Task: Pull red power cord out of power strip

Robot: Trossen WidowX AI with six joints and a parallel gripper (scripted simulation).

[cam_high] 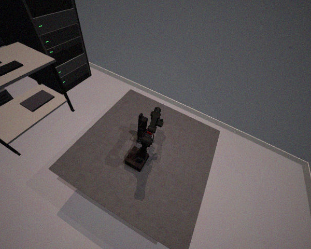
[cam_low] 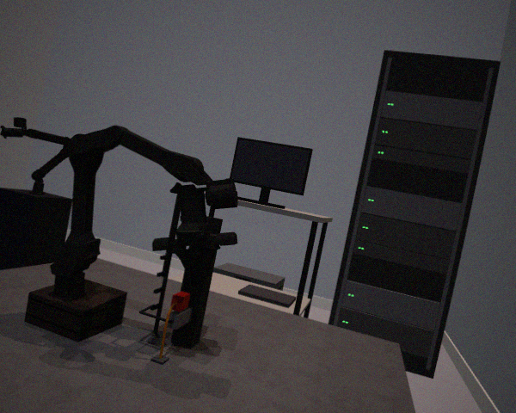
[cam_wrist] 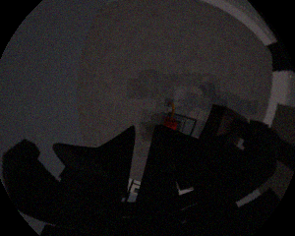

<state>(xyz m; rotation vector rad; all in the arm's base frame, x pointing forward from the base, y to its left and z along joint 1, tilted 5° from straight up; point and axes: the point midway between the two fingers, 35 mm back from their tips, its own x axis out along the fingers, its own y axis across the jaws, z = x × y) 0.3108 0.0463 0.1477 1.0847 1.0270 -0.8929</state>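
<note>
Now: gripper tip 6 cm above the red plug, 5 cm past it and 4 cm to the right of it.
</note>
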